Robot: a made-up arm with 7 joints. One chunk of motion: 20 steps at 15 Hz.
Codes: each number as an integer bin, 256 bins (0 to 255) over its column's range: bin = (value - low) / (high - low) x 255, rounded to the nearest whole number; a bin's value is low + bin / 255 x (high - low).
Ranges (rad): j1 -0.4..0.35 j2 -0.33..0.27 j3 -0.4..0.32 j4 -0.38..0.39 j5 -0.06..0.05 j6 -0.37..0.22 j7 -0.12..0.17
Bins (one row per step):
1: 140 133 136 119 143 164 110
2: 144 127 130 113 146 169 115
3: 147 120 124 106 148 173 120
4: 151 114 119 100 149 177 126
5: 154 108 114 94 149 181 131
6: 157 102 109 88 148 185 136
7: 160 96 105 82 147 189 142
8: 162 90 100 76 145 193 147
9: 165 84 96 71 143 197 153
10: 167 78 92 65 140 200 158
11: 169 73 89 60 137 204 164
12: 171 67 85 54 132 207 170
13: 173 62 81 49 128 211 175
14: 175 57 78 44 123 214 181
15: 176 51 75 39 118 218 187
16: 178 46 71 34 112 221 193
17: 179 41 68 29 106 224 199
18: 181 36 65 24 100 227 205
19: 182 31 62 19 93 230 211
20: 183 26 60 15 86 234 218
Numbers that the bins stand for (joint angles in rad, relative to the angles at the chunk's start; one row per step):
1: 0.0118 -0.0171 -0.0160 -0.0207 0.0017 0.0095 0.0051
2: 0.0235 -0.0312 -0.0329 -0.0388 0.0030 0.0210 0.0108
3: 0.0324 -0.0476 -0.0499 -0.0599 0.0038 0.0303 0.0165
4: 0.0441 -0.0618 -0.0640 -0.0780 0.0043 0.0395 0.0233
5: 0.0529 -0.0759 -0.0781 -0.0962 0.0043 0.0488 0.0290
6: 0.0618 -0.0900 -0.0922 -0.1143 0.0038 0.0580 0.0347
7: 0.0706 -0.1041 -0.1035 -0.1324 0.0034 0.0673 0.0415
8: 0.0765 -0.1182 -0.1176 -0.1505 0.0025 0.0765 0.0472
9: 0.0853 -0.1324 -0.1289 -0.1656 0.0017 0.0858 0.0540
10: 0.0912 -0.1465 -0.1402 -0.1837 0.0004 0.0927 0.0597
11: 0.0971 -0.1582 -0.1487 -0.1988 -0.0009 0.1020 0.0665
12: 0.1029 -0.1724 -0.1600 -0.2169 -0.0031 0.1089 0.0733
13: 0.1088 -0.1841 -0.1713 -0.2320 -0.0048 0.1182 0.0790
14: 0.1147 -0.1959 -0.1798 -0.2471 -0.0069 0.1251 0.0858
15: 0.1176 -0.2100 -0.1882 -0.2622 -0.0091 0.1344 0.0927
16: 0.1235 -0.2218 -0.1995 -0.2773 -0.0117 0.1413 0.0995
17: 0.1265 -0.2335 -0.2080 -0.2924 -0.0143 0.1483 0.1063
18: 0.1324 -0.2453 -0.2165 -0.3075 -0.0169 0.1552 0.1131
19: 0.1353 -0.2571 -0.2249 -0.3226 -0.0199 0.1622 0.1200
20: 0.1382 -0.2688 -0.2306 -0.3347 -0.0229 0.1714 0.1279

